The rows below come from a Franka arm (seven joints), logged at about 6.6 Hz.
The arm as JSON. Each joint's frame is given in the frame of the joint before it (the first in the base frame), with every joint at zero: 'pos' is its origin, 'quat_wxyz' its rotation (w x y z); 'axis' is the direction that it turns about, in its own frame. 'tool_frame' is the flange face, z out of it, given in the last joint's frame.
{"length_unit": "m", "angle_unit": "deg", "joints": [
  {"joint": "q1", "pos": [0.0, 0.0, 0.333], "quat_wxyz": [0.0, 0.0, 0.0, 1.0], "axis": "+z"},
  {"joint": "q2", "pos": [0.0, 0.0, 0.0], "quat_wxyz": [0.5, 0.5, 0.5, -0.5], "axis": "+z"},
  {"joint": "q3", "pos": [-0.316, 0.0, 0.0], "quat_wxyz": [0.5, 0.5, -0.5, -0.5], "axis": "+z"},
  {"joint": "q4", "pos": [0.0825, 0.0, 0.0], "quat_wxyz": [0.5, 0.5, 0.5, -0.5], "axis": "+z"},
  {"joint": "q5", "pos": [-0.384, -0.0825, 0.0], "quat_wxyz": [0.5, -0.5, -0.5, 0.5], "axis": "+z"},
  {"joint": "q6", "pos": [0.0, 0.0, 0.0], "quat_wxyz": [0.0, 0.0, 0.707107, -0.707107], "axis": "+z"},
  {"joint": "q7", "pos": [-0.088, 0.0, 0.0], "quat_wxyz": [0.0, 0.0, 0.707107, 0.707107], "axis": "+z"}
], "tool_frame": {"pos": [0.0, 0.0, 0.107], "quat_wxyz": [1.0, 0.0, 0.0, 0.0]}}
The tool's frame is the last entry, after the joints.
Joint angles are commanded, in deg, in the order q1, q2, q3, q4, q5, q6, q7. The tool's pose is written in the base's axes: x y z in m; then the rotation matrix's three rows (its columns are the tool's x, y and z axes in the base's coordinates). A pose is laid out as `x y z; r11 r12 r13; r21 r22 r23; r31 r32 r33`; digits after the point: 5 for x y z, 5 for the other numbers.
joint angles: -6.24 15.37 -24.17 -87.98 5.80 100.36 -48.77
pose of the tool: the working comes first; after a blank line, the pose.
Where each joint sits with the arm in this pose, in the base's axes (m; each line is computed from the numbers above, not from the rounded line before):
q1: 0.0000 0.0000 0.3330
q2: 0.0000 0.0000 0.3330
q3: 0.0833 -0.0091 0.6377
q4: 0.1517 -0.0506 0.6177
q5: 0.4931 -0.2448 0.6182
q6: 0.4931 -0.2448 0.6182
q7: 0.5686 -0.2899 0.6157
the tool: 0.5655 -0.2892 0.5088

0.56549 -0.28923 0.50875; 0.95115 0.30734 -0.02936; 0.30764 -0.95148 0.00621; -0.02603 -0.01494 -0.99955
